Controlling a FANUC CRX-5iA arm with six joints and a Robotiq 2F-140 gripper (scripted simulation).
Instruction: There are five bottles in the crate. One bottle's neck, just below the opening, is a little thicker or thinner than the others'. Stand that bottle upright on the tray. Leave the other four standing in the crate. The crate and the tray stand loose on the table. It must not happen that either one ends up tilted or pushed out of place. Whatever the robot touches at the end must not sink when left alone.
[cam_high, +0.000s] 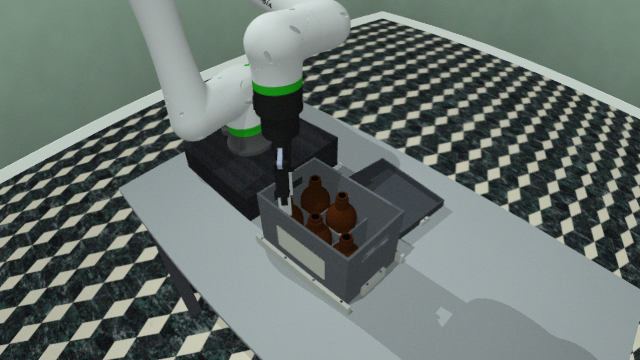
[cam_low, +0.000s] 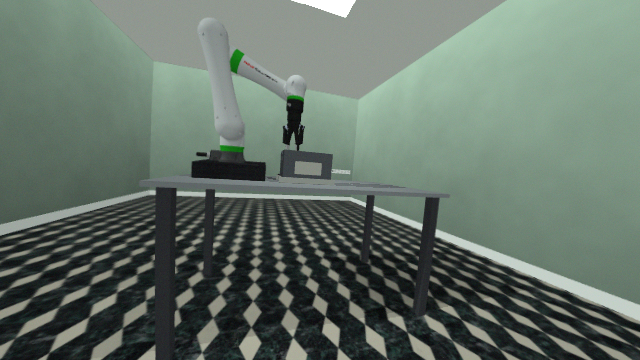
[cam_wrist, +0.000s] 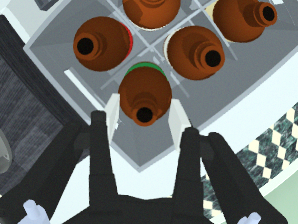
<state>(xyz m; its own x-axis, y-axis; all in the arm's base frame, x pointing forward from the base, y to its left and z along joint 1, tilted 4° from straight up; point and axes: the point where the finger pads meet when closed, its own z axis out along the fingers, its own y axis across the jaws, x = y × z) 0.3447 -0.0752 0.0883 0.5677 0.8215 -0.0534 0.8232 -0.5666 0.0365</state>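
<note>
My gripper is now 90 mm short of the brown bottle, 80 mm above it and 20 mm to the right of it. The rest, counted from my hand: glass bottle 90 mm to the left, 80 mm below, 20 mm behind; crate 90 mm below, 80 mm ahead, 60 mm to the left; dark grey tray 320 mm to the left, 160 mm below, 20 mm ahead.
</note>
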